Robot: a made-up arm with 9 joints. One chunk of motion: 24 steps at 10 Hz.
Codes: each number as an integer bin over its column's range. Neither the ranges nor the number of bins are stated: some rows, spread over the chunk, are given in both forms.
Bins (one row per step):
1: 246 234 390 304 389 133
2: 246 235 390 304 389 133
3: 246 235 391 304 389 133
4: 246 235 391 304 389 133
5: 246 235 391 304 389 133
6: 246 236 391 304 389 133
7: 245 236 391 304 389 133
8: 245 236 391 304 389 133
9: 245 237 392 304 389 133
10: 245 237 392 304 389 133
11: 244 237 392 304 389 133
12: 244 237 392 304 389 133
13: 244 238 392 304 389 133
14: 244 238 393 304 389 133
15: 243 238 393 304 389 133
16: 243 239 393 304 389 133
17: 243 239 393 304 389 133
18: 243 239 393 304 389 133
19: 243 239 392 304 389 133
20: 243 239 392 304 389 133
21: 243 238 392 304 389 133
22: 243 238 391 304 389 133
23: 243 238 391 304 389 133
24: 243 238 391 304 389 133
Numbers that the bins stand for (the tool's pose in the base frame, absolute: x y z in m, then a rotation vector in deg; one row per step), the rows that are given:
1: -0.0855 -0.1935 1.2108 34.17 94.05 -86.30
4: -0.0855 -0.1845 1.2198 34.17 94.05 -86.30
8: -0.0945 -0.1755 1.2198 34.17 94.05 -86.30
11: -0.1035 -0.1665 1.2288 34.17 94.05 -86.30
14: -0.1035 -0.1575 1.2378 34.17 94.05 -86.30
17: -0.1125 -0.1485 1.2378 34.17 94.05 -86.30
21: -0.1125 -0.1575 1.2288 34.17 94.05 -86.30
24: -0.1125 -0.1575 1.2198 34.17 94.05 -86.30
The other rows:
2: -0.0855 -0.1845 1.2108 34.17 94.05 -86.30
3: -0.0855 -0.1845 1.2198 34.17 94.05 -86.30
5: -0.0855 -0.1845 1.2198 34.17 94.05 -86.30
6: -0.0855 -0.1755 1.2198 34.17 94.05 -86.30
7: -0.0945 -0.1755 1.2198 34.17 94.05 -86.30
9: -0.0945 -0.1665 1.2288 34.17 94.05 -86.30
10: -0.0945 -0.1665 1.2288 34.17 94.05 -86.30
12: -0.1035 -0.1665 1.2288 34.17 94.05 -86.30
13: -0.1035 -0.1575 1.2288 34.17 94.05 -86.30
15: -0.1125 -0.1575 1.2378 34.17 94.05 -86.30
16: -0.1125 -0.1485 1.2378 34.17 94.05 -86.30
18: -0.1125 -0.1485 1.2378 34.17 94.05 -86.30
19: -0.1125 -0.1485 1.2288 34.17 94.05 -86.30
20: -0.1125 -0.1485 1.2288 34.17 94.05 -86.30
22: -0.1125 -0.1575 1.2198 34.17 94.05 -86.30
23: -0.1125 -0.1575 1.2198 34.17 94.05 -86.30

